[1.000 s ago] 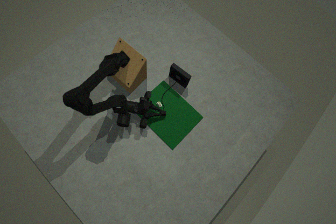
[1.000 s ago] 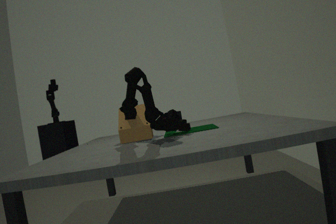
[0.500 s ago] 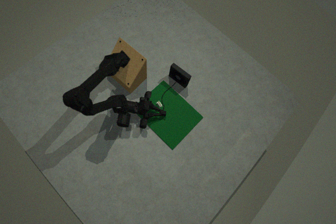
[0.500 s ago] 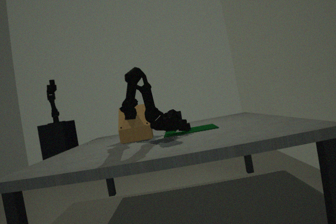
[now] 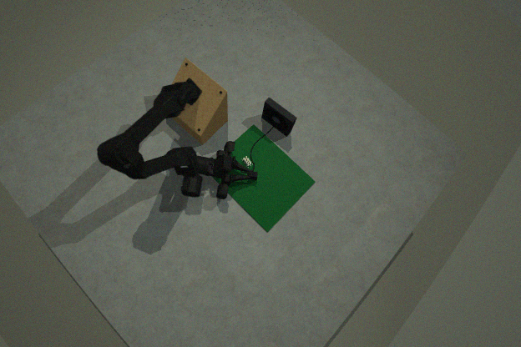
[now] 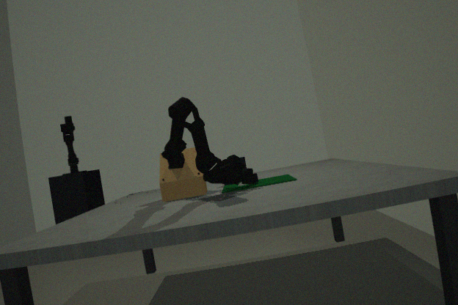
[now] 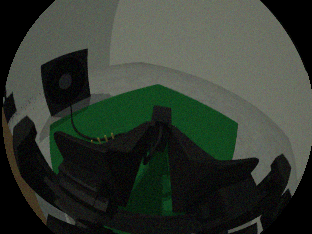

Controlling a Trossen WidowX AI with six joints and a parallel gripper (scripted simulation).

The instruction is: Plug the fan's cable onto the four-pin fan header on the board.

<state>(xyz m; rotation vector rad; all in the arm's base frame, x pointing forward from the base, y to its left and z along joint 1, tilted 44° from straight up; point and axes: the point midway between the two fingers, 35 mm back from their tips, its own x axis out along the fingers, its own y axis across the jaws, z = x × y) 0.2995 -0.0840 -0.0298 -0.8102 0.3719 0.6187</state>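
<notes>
Now: the dark plug 1 cm below my gripper tip. Also, from my gripper tip: black fan: 8 cm behind, 20 cm to the left, 2 cm above; green board: 2 cm ahead, 3 cm to the left, 5 cm below.
</notes>
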